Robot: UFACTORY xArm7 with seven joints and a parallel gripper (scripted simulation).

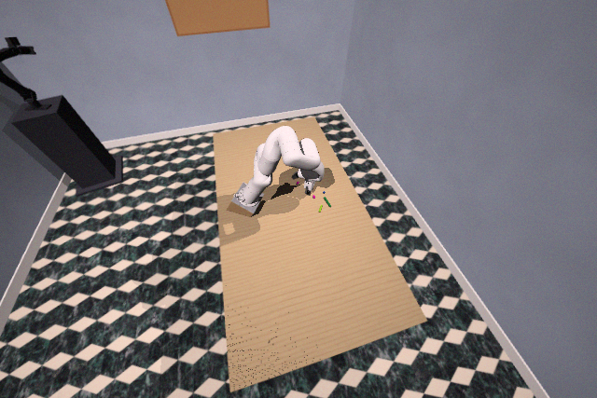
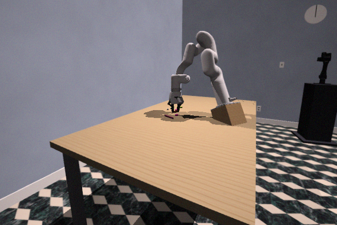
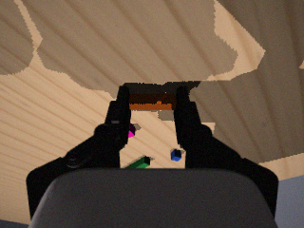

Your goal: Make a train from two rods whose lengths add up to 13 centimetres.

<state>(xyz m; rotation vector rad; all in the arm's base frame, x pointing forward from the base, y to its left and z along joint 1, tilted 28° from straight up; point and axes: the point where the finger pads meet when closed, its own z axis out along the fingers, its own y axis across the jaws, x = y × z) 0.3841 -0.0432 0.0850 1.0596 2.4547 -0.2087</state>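
My gripper is now 2 cm above the orange rod. From my hand the other things lie so: blue rod: 8 cm ahead, 5 cm to the right, 2 cm below; then green rod: 6 cm ahead, 13 cm to the right, 2 cm below; then lime rod: 15 cm to the right, 2 cm below.
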